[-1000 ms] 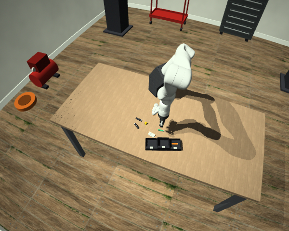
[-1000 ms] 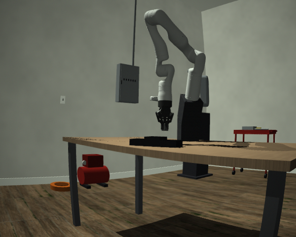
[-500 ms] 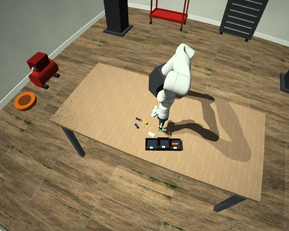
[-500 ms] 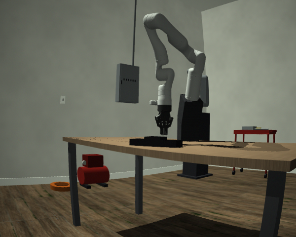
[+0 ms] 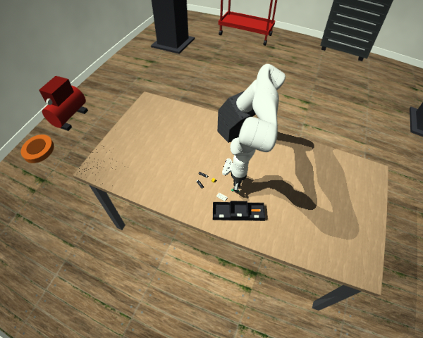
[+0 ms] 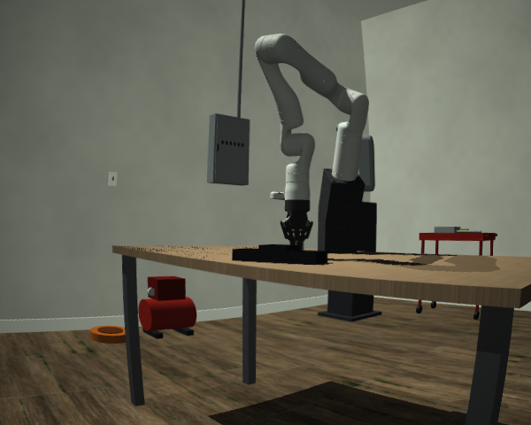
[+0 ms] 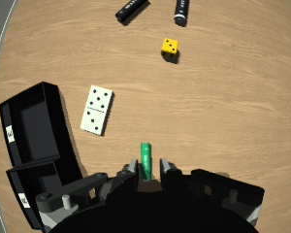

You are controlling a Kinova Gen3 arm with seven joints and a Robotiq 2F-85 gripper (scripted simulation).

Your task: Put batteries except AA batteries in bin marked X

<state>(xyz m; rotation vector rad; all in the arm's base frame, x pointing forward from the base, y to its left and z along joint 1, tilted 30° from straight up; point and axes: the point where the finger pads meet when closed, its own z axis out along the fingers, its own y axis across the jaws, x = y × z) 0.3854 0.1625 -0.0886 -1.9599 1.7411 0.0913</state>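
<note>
Now: the green battery 3 cm below my hand. Also, from my hand: orange battery 7 cm ahead, 13 cm to the left, 2 cm below; then yellow die 13 cm to the right, 3 cm below; then white domino 7 cm ahead, 5 cm to the right, 3 cm below.
</note>
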